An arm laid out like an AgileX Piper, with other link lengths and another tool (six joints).
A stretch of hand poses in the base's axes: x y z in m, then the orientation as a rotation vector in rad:
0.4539, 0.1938, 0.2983, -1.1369, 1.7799, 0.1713
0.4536, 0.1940, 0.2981, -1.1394, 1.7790, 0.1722
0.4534, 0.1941, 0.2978, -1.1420, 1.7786, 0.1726
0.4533, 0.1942, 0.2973, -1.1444, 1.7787, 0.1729
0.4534, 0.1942, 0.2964, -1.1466, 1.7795, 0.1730
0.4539, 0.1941, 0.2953, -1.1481, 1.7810, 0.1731
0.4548, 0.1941, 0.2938, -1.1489, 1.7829, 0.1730
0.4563, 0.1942, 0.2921, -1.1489, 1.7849, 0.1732
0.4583, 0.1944, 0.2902, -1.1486, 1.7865, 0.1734
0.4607, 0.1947, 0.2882, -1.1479, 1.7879, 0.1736
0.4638, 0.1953, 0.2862, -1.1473, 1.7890, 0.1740
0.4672, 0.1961, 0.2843, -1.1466, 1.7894, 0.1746
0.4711, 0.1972, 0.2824, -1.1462, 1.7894, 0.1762
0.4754, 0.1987, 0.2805, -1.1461, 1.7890, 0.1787
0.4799, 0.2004, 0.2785, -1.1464, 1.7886, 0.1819
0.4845, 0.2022, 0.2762, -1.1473, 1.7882, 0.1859
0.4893, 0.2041, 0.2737, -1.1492, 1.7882, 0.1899
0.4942, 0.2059, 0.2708, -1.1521, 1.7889, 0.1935
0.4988, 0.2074, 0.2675, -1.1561, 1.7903, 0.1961
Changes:
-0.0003, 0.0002, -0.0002, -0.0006, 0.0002, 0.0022
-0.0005, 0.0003, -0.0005, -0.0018, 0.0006, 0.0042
-0.0006, 0.0004, -0.0010, -0.0030, 0.0013, 0.0058
-0.0005, 0.0004, -0.0019, -0.0045, 0.0025, 0.0069
0.0000, 0.0003, -0.0030, -0.0058, 0.0040, 0.0074
0.0009, 0.0003, -0.0045, -0.0069, 0.0057, 0.0072
0.0024, 0.0004, -0.0062, -0.0074, 0.0075, 0.0066
0.0044, 0.0006, -0.0081, -0.0077, 0.0088, 0.0059
0.0068, 0.0009, -0.0101, -0.0076, 0.0099, 0.0051
0.0099, 0.0015, -0.0121, -0.0074, 0.0108, 0.0045
0.0133, 0.0023, -0.0140, -0.0068, 0.0113, 0.0042
0.0172, 0.0034, -0.0159, -0.0056, 0.0119, 0.0046
0.0215, 0.0049, -0.0178, -0.0040, 0.0126, 0.0056
0.0260, 0.0066, -0.0198, -0.0022, 0.0137, 0.0073
0.0306, 0.0084, -0.0221, -0.0003, 0.0153, 0.0096
0.0354, 0.0103, -0.0246, 0.0009, 0.0174, 0.0124
0.0403, 0.0121, -0.0275, 0.0011, 0.0201, 0.0154
0.0449, 0.0136, -0.0308, -0.0002, 0.0232, 0.0185

